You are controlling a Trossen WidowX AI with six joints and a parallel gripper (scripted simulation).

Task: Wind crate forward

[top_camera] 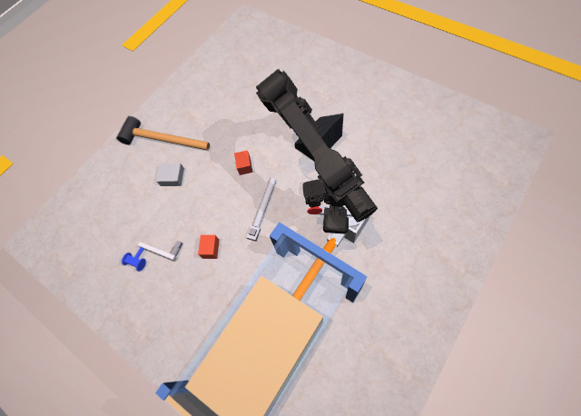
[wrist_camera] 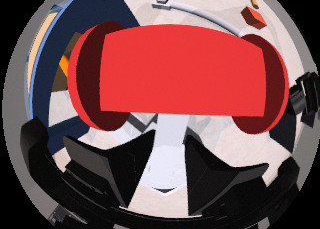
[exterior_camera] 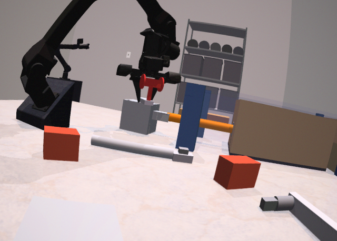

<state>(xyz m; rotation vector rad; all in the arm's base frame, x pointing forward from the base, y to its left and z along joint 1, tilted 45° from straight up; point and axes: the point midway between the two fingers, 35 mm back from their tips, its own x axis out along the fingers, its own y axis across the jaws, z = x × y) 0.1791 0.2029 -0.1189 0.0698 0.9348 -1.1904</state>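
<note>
My gripper tip is now 10 mm short of the crank handle, 10 mm to the left of it and 20 mm below it. The rest, counted from my gripper tip: frame 130 mm ahead, 60 mm to the left, 20 mm above; then red knob 30 mm ahead, 40 mm to the right, 50 mm above; then grey winch 40 mm behind, 30 mm to the left, 60 mm below.
</note>
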